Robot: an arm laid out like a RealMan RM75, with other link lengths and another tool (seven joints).
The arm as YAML. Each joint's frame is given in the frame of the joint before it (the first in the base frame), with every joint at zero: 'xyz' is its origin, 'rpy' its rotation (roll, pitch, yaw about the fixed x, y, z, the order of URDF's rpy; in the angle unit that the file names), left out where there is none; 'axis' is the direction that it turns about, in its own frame. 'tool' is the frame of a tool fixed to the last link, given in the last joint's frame.
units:
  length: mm
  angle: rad
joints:
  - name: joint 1
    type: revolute
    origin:
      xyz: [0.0, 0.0, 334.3]
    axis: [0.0, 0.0, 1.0]
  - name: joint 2
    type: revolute
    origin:
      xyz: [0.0, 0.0, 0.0]
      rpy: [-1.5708, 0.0, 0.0]
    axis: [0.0, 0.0, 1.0]
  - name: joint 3
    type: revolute
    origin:
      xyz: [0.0, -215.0, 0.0]
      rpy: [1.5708, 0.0, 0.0]
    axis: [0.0, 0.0, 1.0]
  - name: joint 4
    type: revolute
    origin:
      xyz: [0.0, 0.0, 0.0]
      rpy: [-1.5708, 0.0, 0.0]
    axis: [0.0, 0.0, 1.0]
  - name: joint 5
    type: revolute
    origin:
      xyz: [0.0, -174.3, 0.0]
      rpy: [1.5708, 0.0, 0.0]
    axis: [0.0, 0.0, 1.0]
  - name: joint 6
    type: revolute
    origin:
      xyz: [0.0, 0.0, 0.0]
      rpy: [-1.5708, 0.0, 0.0]
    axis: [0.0, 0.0, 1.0]
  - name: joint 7
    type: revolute
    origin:
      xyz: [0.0, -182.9, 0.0]
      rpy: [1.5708, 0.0, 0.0]
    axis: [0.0, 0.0, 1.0]
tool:
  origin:
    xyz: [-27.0, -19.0, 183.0]
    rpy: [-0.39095, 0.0, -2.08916]
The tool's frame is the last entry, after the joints.
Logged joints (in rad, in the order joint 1, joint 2, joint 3, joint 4, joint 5, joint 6, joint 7), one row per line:
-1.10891, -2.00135, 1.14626, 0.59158, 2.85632, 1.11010, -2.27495
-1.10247, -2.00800, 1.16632, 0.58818, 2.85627, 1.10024, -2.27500
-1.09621, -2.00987, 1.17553, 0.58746, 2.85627, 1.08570, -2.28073
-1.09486, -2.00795, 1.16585, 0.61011, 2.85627, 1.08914, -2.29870
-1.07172, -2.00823, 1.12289, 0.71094, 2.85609, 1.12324, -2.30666
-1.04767, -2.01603, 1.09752, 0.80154, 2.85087, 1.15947, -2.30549
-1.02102, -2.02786, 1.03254, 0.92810, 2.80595, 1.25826, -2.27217
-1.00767, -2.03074, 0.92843, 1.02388, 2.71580, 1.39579, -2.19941
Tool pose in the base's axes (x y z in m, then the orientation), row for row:
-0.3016, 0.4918, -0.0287, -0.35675, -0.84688, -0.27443, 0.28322
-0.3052, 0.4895, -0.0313, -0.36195, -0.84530, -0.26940, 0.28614
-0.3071, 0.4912, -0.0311, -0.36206, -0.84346, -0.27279, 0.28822
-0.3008, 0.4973, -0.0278, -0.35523, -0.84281, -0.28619, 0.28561
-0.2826, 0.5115, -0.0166, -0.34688, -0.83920, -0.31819, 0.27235
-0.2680, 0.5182, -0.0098, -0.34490, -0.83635, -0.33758, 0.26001
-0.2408, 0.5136, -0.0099, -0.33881, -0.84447, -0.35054, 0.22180
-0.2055, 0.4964, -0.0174, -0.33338, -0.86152, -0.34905, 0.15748
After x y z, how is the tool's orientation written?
As a quaternion, x y z w.
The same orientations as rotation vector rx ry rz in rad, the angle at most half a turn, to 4 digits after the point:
-0.9550, -2.2670, -0.7346
-0.9675, -2.2595, -0.7201
-0.9668, -2.2522, -0.7284
-0.9498, -2.2534, -0.7652
-0.9337, -2.2589, -0.8565
-0.9342, -2.2654, -0.9144
-0.9362, -2.3334, -0.9686
-0.9538, -2.4648, -0.9986

